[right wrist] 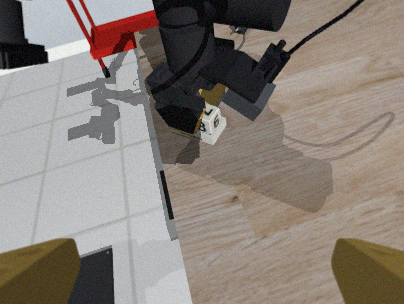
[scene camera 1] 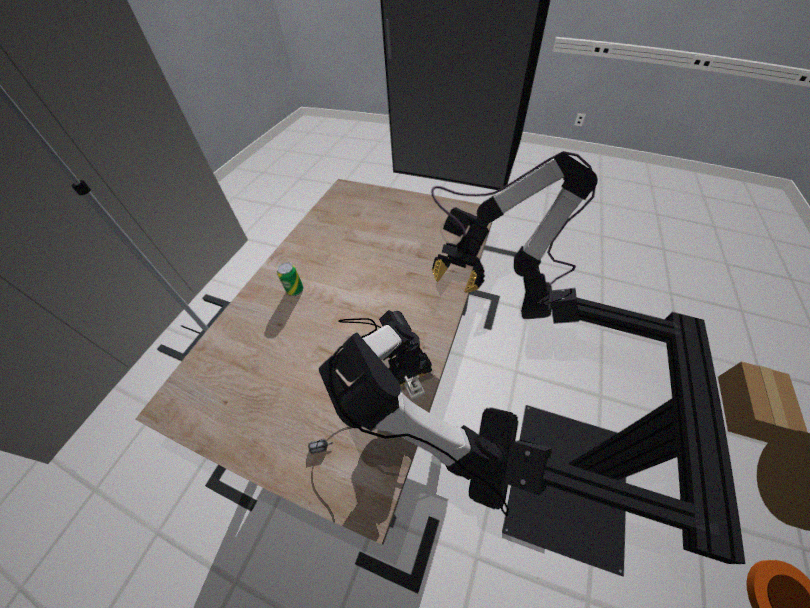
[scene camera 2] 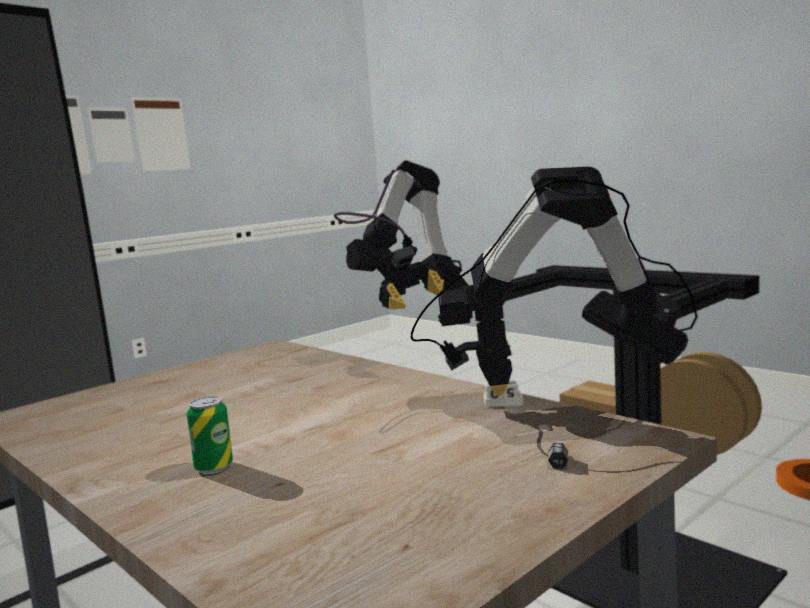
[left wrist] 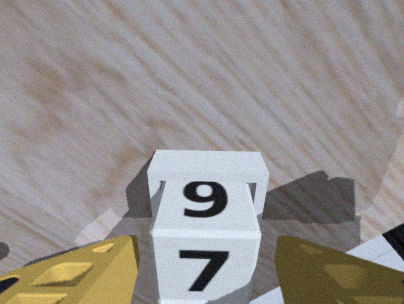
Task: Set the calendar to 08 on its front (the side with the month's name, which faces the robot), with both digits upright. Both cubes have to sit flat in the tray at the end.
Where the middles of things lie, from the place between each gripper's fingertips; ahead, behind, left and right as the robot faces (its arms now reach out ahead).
Right now my left hand (scene camera 2: 497, 390) is 10 mm past the white tray (left wrist: 167, 165), 10 mm to the right of it and 30 mm above it. Round my left hand: can (scene camera 2: 207, 417) (550 mm ahead, 160 mm to the right, 30 mm above).
Now: the white tray 1 cm ahead of my right hand (scene camera 2: 422, 300), 26 cm to the left of it and 19 cm below it. The rest, counted from my right hand: can: 57 cm ahead, 9 cm to the left, 13 cm below.
